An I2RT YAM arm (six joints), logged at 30 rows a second.
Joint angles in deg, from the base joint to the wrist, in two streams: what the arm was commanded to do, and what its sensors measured. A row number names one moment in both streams.
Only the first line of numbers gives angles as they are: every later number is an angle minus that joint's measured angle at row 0.
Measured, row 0: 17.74 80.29 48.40 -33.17 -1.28 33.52
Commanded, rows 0 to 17: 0.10 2.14 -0.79 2.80 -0.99 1.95; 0.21 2.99 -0.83 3.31 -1.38 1.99; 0.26 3.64 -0.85 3.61 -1.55 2.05; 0.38 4.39 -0.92 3.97 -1.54 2.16; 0.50 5.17 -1.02 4.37 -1.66 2.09; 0.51 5.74 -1.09 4.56 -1.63 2.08; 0.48 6.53 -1.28 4.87 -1.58 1.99; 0.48 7.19 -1.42 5.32 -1.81 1.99; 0.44 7.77 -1.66 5.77 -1.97 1.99; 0.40 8.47 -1.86 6.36 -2.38 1.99; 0.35 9.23 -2.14 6.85 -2.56 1.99; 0.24 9.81 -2.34 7.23 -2.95 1.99; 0.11 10.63 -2.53 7.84 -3.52 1.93; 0.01 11.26 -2.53 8.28 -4.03 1.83; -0.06 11.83 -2.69 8.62 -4.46 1.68; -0.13 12.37 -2.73 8.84 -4.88 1.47; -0.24 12.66 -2.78 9.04 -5.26 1.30; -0.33 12.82 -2.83 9.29 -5.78 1.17
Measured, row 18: -0.20 9.75 -1.07 7.76 -2.14 0.78
